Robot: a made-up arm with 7 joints. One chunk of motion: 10 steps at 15 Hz.
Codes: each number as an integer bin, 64 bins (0 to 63) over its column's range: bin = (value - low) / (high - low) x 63, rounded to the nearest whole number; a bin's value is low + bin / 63 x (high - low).
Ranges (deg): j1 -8..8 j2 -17..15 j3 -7..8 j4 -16..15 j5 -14..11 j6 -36..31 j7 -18..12
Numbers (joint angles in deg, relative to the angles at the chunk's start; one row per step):
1: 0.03 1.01 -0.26 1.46 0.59 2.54 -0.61
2: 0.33 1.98 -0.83 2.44 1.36 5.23 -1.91
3: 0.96 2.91 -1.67 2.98 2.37 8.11 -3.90
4: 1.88 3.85 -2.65 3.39 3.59 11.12 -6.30
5: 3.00 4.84 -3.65 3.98 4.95 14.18 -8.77
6: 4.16 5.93 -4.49 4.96 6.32 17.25 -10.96
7: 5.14 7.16 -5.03 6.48 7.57 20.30 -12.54
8: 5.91 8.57 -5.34 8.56 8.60 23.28 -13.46
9: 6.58 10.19 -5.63 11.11 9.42 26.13 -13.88
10: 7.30 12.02 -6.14 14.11 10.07 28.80 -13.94
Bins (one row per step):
1: 32 35 28 35 37 36 37
2: 33 37 26 37 39 39 34
3: 35 39 22 39 41 41 30
4: 39 41 18 39 44 44 25
5: 43 43 14 41 48 47 19
6: 48 45 11 43 51 50 15
7: 52 48 8 46 54 53 11
8: 55 50 7 50 57 56 10
9: 57 54 6 55 59 58 9
10: 60 57 4 61 61 61 9

